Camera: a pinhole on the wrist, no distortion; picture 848 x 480 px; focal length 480.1 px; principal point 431.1 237.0 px. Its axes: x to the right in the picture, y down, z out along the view. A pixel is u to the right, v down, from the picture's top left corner.
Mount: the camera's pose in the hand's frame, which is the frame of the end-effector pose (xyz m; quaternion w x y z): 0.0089 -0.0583 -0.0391 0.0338 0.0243 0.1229 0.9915
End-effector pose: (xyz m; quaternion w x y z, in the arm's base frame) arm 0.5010 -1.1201 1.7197 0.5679 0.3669 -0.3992 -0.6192
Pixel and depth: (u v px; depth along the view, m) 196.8 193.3 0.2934
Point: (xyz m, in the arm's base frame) 0.2866 -1.2722 1.8411
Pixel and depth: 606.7 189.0 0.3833
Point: 0.2456 -0.9911 1.9296
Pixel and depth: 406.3 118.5 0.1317
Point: 0.4279 -1.1390 1.7569
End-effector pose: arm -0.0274 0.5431 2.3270 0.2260 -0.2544 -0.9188 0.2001
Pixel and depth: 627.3 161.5 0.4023
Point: -0.0631 0.4739 1.9532
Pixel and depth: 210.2 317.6 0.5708
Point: -0.5401 0.5504 2.0047
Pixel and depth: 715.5 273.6 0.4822
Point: -0.0501 0.3245 1.8606
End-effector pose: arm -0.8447 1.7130 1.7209 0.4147 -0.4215 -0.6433 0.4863
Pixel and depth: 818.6 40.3 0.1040
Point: -0.8742 1.6377 1.6888
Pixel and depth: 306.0 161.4 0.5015
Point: -1.2767 1.7817 1.5382
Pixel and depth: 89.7 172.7 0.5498
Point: -1.3927 2.0167 1.5758
